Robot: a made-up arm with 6 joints.
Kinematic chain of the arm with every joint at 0, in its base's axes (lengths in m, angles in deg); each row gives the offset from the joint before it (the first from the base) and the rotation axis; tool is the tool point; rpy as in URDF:
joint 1: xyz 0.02 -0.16 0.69 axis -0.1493 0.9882 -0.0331
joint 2: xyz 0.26 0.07 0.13 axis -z
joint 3: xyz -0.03 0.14 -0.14 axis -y
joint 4: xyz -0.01 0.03 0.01 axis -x
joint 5: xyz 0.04 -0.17 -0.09 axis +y
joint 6: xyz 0.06 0.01 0 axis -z
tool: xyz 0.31 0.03 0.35 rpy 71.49 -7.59 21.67
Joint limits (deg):
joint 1: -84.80..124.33
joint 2: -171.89..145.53
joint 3: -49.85..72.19
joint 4: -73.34..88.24
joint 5: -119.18..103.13
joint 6: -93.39..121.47
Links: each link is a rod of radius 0.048 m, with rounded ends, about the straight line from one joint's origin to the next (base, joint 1, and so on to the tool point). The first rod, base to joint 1, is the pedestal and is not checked.
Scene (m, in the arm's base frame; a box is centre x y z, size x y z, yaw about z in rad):
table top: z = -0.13
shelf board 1: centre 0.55 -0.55 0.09 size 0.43 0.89 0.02 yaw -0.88
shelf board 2: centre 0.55 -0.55 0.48 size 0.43 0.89 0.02 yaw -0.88
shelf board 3: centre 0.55 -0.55 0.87 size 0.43 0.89 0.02 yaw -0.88
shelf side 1: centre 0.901 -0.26 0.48 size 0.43 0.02 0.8 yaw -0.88
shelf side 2: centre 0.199 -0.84 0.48 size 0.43 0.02 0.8 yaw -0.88
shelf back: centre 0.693 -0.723 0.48 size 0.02 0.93 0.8 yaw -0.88
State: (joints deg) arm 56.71 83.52 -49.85 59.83 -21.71 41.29
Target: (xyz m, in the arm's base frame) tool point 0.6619 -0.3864 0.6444
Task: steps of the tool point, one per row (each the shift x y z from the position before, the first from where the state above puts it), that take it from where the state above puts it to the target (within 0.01 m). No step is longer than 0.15 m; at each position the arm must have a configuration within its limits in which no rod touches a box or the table.
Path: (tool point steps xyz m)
1: -0.0462 0.0210 0.0032
2: -0.0406 0.0417 0.0022
3: -0.0407 0.0603 -0.0014
4: -0.0477 0.0747 -0.0038
5: -0.0583 0.0847 -0.0002
6: 0.0760 0.0321 0.0642
7: 0.0583 0.0323 0.0784
8: 0.0384 0.0315 0.0882
9: 0.0175 0.0304 0.0930
10: 0.0750 -0.1020 0.0086
11: 0.0646 -0.0844 -0.0011
12: 0.0618 -0.0572 -0.0075

